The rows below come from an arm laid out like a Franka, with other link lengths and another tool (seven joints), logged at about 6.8 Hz.
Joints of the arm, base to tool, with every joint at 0 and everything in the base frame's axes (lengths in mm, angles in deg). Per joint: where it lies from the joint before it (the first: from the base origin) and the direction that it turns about. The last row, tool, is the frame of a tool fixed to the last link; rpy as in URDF.
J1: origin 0 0 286.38 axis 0 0 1
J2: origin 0 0 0 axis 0 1 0
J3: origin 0 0 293.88 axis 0 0 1
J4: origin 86.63 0 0 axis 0 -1 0
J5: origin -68.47 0 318.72 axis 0 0 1
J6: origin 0 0 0 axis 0 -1 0
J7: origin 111.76 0 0 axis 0 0 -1
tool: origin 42 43 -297.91 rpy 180 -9.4 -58.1
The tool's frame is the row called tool.
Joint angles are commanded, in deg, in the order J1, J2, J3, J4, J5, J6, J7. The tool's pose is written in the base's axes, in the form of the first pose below.
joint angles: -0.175, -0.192, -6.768, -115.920, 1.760, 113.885, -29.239
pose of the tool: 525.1 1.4 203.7 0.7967 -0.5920 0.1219 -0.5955 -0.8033 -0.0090
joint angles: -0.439, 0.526, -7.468, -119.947, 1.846, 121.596, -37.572
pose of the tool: 528.5 -7.1 183.0 0.8557 -0.4880 0.1720 -0.4903 -0.8710 -0.0317
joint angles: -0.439, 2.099, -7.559, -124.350, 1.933, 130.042, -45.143
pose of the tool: 528.9 -8.9 153.8 0.9013 -0.3741 0.2184 -0.3757 -0.9261 -0.0358
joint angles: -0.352, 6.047, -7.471, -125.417, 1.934, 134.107, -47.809
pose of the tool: 528.2 -9.3 118.3 0.9218 -0.3279 0.2067 -0.3312 -0.9434 -0.0198
